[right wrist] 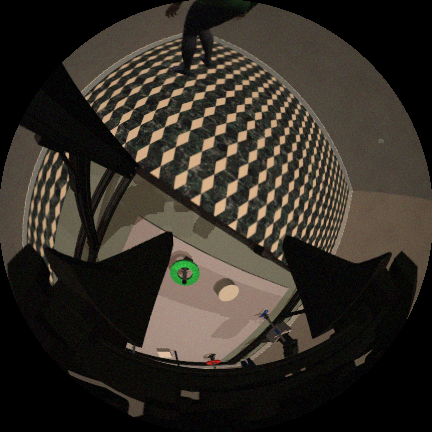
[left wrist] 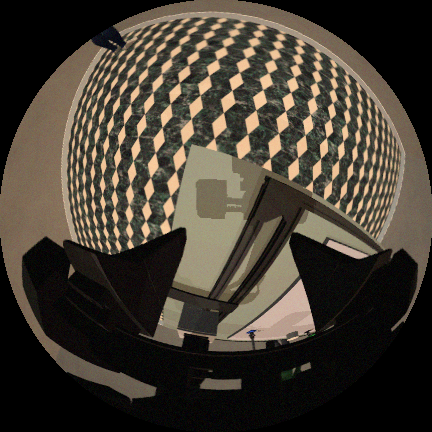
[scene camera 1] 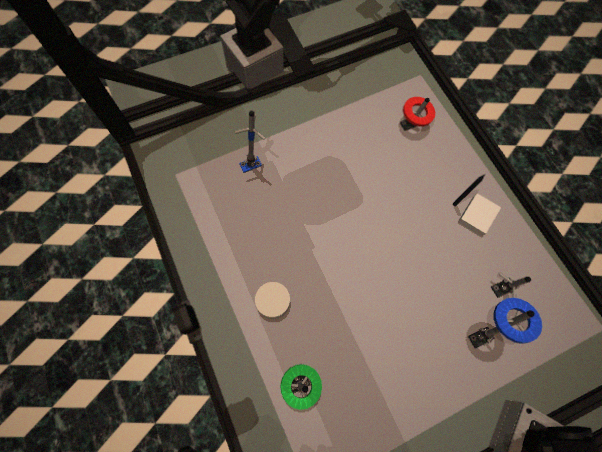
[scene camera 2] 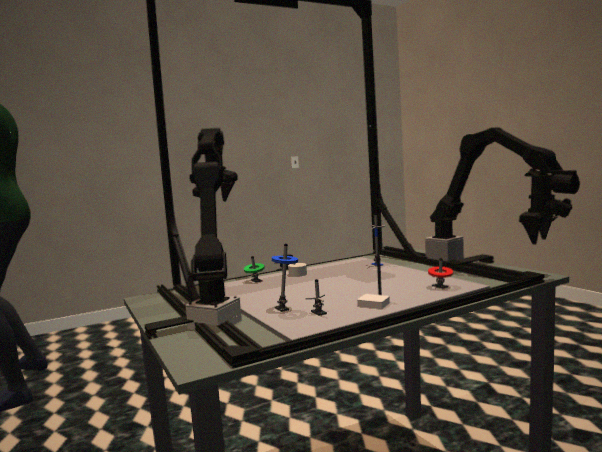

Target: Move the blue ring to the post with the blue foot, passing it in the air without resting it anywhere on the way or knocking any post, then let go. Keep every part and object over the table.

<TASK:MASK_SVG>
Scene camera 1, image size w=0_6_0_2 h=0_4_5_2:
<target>blue ring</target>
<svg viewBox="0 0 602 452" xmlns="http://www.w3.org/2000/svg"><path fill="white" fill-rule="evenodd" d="M498 303L493 313L494 322L503 336L521 344L532 342L539 337L542 331L542 320L537 310L531 304L519 298L507 298ZM509 310L514 309L522 313L531 310L535 315L527 319L528 327L525 331L518 331L508 323L507 313Z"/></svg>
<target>green ring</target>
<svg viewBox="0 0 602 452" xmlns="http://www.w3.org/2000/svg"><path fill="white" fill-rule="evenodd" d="M299 364L290 367L284 373L280 388L283 399L289 406L294 409L303 410L312 407L318 401L322 391L322 382L315 369L308 365ZM300 375L308 377L311 382L309 394L302 398L296 397L291 390L293 379Z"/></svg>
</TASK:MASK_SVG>
